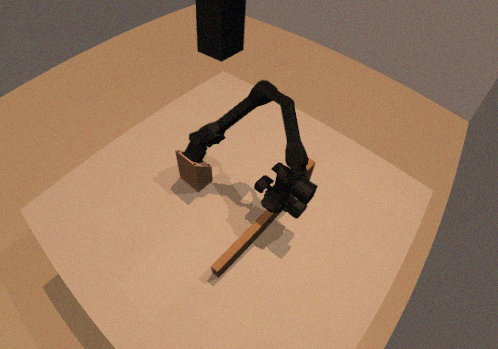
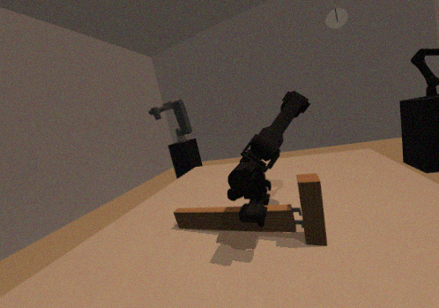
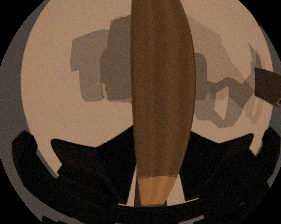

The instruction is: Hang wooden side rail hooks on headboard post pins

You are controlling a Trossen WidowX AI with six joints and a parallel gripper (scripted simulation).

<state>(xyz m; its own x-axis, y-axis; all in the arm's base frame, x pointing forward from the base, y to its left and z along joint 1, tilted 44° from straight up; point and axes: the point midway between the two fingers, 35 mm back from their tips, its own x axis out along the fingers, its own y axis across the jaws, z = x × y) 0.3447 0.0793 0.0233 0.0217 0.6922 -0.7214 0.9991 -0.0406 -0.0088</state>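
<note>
Now: the headboard post 140 mm to the left of my gripper tip, 50 mm above it and 10 mm ahead of it.
</note>
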